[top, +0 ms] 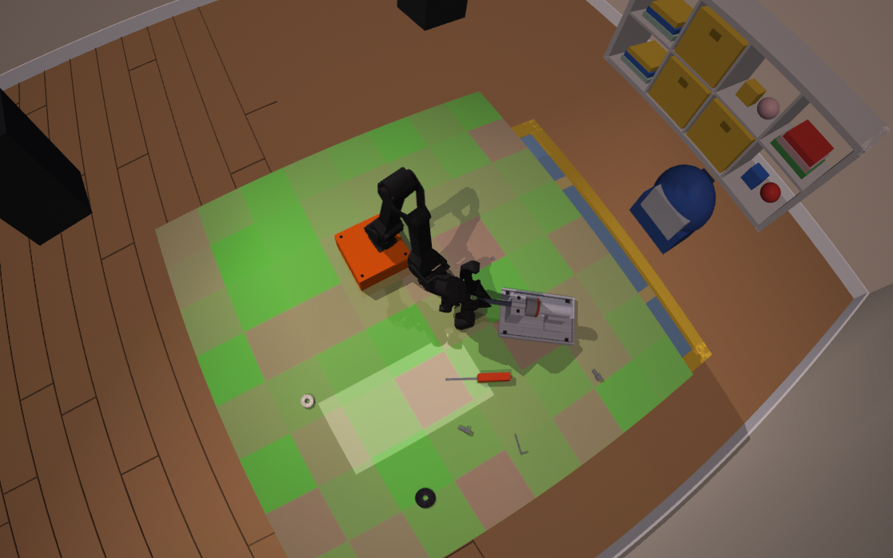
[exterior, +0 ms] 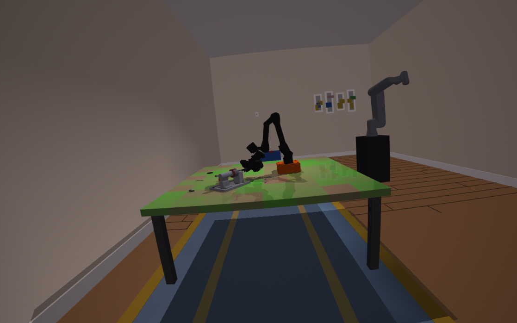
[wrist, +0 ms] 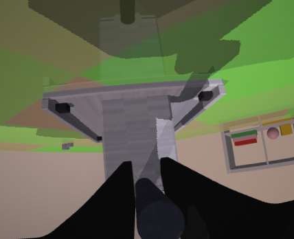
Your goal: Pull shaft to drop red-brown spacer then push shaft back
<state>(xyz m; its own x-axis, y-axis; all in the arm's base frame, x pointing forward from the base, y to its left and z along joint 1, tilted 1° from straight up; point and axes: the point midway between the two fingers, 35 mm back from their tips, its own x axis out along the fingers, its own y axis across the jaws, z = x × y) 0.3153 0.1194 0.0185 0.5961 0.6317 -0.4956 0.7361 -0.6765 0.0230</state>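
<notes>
My gripper tip is 40 mm to the right of the dark shaft, 30 mm short of it and 20 mm below it. The rest, counted from my gripper tip: red-brown spacer (90 mm to the left, 90 mm ahead, 20 mm above).
</notes>
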